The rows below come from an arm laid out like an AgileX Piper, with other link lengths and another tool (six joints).
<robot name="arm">
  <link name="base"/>
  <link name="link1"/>
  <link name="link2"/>
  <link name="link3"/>
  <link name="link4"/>
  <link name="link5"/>
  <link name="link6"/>
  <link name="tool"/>
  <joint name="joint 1" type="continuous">
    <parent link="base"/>
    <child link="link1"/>
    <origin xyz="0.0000 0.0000 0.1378"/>
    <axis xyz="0 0 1"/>
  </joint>
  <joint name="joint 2" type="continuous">
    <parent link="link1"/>
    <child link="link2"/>
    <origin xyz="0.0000 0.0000 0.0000" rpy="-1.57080 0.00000 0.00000"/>
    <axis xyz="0 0 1"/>
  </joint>
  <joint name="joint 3" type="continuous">
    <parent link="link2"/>
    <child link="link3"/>
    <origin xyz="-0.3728 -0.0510 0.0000"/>
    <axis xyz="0 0 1"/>
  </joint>
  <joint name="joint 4" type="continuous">
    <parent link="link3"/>
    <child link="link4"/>
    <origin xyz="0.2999 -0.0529 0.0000" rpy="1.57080 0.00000 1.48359"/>
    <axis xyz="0 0 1"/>
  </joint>
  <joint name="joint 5" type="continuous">
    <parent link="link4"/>
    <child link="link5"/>
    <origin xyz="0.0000 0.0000 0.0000" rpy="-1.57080 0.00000 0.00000"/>
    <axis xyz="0 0 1"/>
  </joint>
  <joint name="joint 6" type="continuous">
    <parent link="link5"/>
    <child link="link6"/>
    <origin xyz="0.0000 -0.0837 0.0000" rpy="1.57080 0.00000 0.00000"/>
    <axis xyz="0 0 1"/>
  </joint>
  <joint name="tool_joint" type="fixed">
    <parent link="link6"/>
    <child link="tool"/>
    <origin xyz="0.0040 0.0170 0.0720" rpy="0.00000 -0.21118 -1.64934"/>
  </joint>
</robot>
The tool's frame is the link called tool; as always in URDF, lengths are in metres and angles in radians. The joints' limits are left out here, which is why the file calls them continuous.
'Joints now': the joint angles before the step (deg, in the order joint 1, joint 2, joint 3, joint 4, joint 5, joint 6). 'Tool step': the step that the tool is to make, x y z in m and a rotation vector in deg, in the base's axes. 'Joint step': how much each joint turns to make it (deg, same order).
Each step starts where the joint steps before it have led.
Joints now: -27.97, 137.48, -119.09, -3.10, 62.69, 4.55
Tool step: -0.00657, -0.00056, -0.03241, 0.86, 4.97, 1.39
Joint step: 0.00, 2.78, 0.00, -1.34, 1.94, -1.20
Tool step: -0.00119, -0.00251, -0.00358, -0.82, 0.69, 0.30
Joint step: 0.00, 0.32, 0.00, -1.10, -0.09, 0.01
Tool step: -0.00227, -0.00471, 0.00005, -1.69, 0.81, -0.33
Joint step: 0.00, 0.00, 0.00, -2.11, 0.02, 0.94
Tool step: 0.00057, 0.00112, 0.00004, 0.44, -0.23, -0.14
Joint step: 0.00, 0.00, 0.00, 0.52, 0.01, -0.01
